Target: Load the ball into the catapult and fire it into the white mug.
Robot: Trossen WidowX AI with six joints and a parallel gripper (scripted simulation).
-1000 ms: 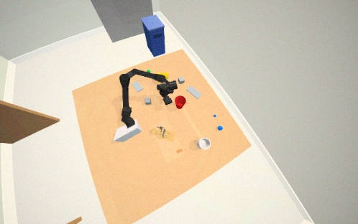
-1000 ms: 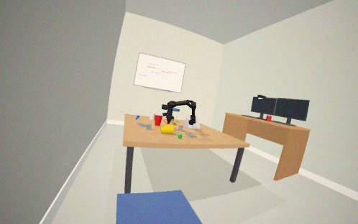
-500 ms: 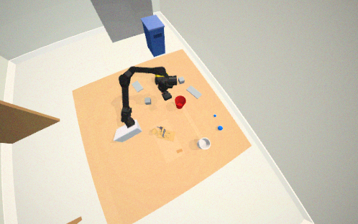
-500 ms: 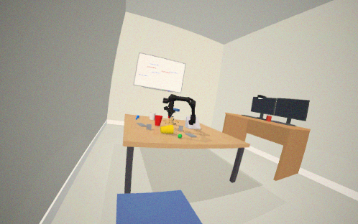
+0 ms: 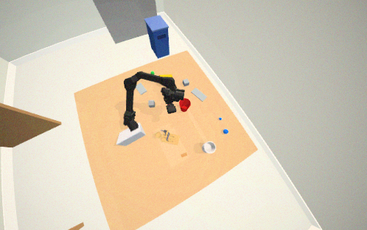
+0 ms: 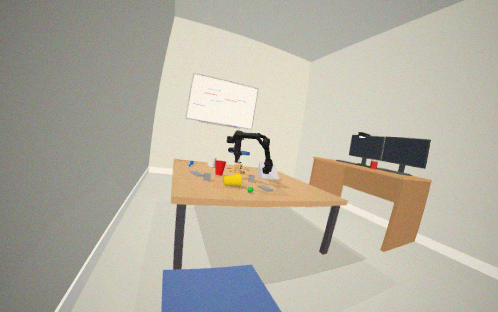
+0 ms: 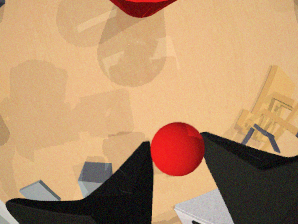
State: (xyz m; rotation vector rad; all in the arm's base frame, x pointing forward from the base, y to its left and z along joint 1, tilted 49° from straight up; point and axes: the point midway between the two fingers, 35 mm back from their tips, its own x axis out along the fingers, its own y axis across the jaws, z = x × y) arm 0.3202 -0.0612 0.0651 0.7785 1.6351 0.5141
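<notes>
Now: the tan wooden catapult 130 mm behind my gripper tip, 170 mm to the right of it and 80 mm below it. From my gripper tip the other things lie so: red cup: 130 mm ahead, 30 mm to the right, 100 mm below; then red ball: 10 mm above; then small wooden block: 70 mm behind, 380 mm to the right, 130 mm below.
</notes>
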